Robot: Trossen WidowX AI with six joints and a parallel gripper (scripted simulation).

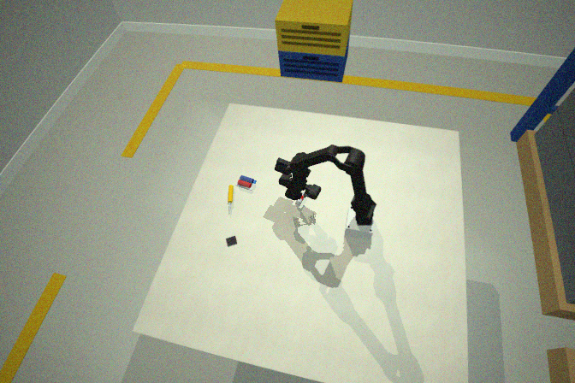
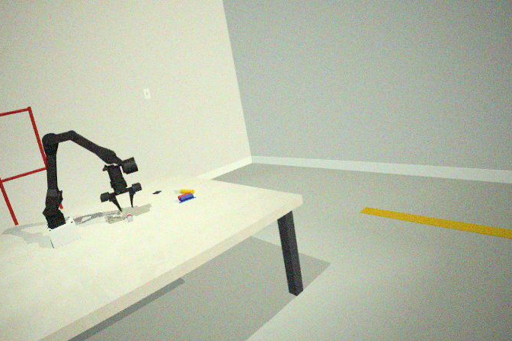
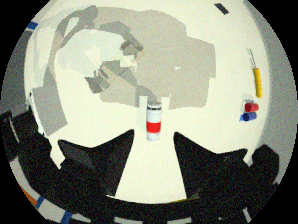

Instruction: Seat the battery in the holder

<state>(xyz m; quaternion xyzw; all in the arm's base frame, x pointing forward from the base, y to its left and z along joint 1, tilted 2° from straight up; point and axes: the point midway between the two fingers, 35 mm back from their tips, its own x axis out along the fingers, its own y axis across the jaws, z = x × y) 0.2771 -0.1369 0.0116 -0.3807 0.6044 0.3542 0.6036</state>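
Right now my gripper tip is 4 cm above the battery. Also, from my gripper tip: dark square: 31 cm ahead, 21 cm to the left, 5 cm below; yellow screwdriver: 34 cm ahead, 4 cm below.
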